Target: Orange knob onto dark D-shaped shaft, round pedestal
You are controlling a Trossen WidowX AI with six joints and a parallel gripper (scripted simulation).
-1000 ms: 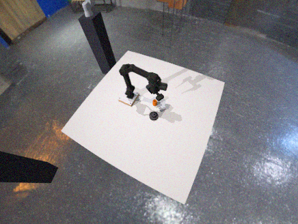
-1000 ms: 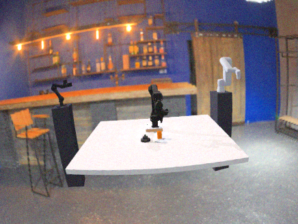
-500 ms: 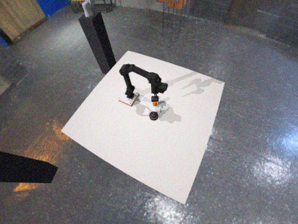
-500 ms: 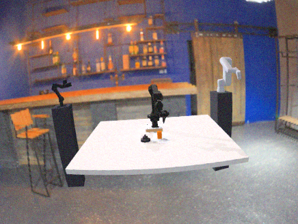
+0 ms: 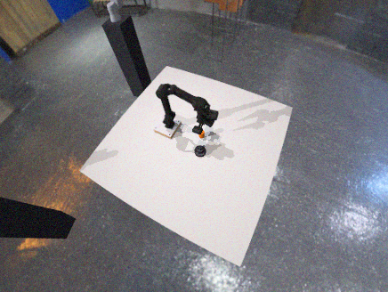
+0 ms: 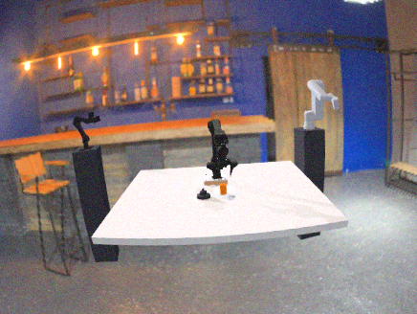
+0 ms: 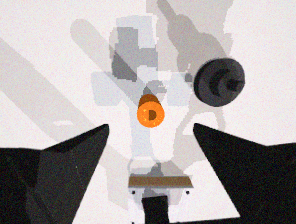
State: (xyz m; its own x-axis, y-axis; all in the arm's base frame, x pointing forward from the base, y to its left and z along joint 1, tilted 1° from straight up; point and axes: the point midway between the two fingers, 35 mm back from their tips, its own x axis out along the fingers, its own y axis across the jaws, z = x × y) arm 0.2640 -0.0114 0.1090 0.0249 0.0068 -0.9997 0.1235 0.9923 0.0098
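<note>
Now: gripper tip 70 mm above the orange knob. From my gripper tip the other things lie so: round pedestal 130 mm to the right, 70 mm below, 20 mm ahead.
</note>
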